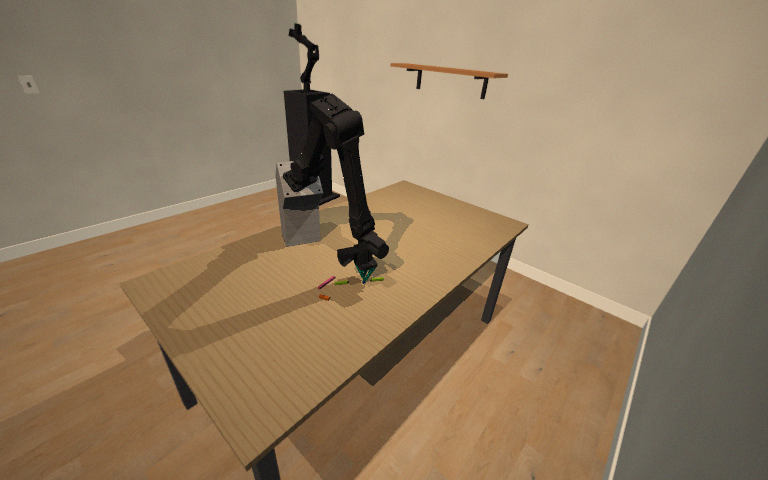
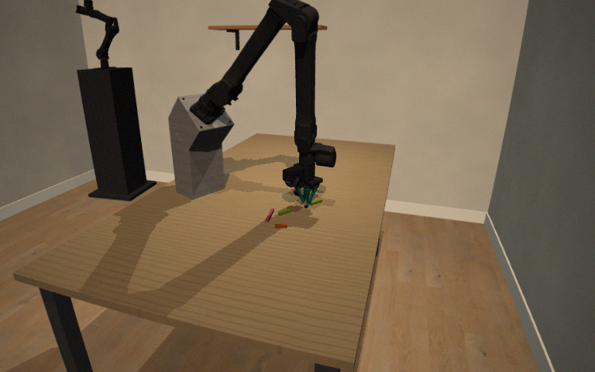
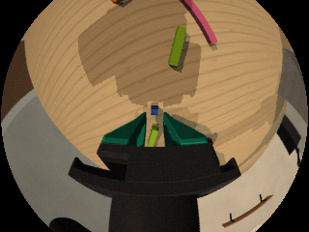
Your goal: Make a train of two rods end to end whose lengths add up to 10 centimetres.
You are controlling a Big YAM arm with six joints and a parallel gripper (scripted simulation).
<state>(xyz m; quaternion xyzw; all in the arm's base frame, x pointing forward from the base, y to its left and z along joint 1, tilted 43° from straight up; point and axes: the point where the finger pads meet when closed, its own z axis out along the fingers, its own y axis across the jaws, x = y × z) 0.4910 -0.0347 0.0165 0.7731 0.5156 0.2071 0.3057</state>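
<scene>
Now: hand 20 mm above the blue rod. From my hand the other things lie so: pink rod (110 mm behind, 100 mm to the right, 20 mm below); orange rod (60 mm behind, 170 mm to the right, 20 mm below); red rod (50 mm behind, 110 mm to the left, 20 mm below).
</scene>
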